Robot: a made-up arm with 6 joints. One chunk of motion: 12 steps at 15 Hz.
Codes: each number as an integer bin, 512 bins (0 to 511) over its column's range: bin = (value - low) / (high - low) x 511, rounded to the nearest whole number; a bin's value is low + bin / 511 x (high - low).
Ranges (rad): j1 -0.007..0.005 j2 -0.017..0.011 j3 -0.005..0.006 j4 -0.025..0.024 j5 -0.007..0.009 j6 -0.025..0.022
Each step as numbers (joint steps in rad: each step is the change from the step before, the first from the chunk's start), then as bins.
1 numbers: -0.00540 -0.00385 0.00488 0.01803 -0.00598 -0.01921
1 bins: 68 240 459 449 33 63
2 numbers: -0.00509 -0.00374 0.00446 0.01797 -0.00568 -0.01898
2 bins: 81 242 439 448 42 65
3 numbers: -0.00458 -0.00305 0.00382 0.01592 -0.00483 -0.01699
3 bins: 103 255 410 427 69 87
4 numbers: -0.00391 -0.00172 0.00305 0.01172 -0.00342 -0.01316
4 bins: 132 279 374 383 114 129
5 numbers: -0.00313 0.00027 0.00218 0.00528 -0.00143 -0.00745
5 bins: 165 315 334 316 178 191
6 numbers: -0.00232 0.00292 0.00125 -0.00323 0.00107 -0.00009
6 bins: 199 364 290 227 258 271
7 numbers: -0.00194 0.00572 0.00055 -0.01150 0.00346 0.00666
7 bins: 215 415 258 141 334 344
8 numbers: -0.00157 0.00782 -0.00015 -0.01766 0.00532 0.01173
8 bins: 231 453 225 77 393 399
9 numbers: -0.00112 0.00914 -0.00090 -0.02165 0.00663 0.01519
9 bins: 250 477 190 35 435 437
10 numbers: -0.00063 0.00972 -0.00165 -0.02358 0.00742 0.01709
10 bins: 271 488 156 15 461 458
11 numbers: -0.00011 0.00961 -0.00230 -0.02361 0.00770 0.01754
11 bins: 293 486 125 14 469 463
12 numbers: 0.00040 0.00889 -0.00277 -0.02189 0.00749 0.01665
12 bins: 315 472 104 32 463 453
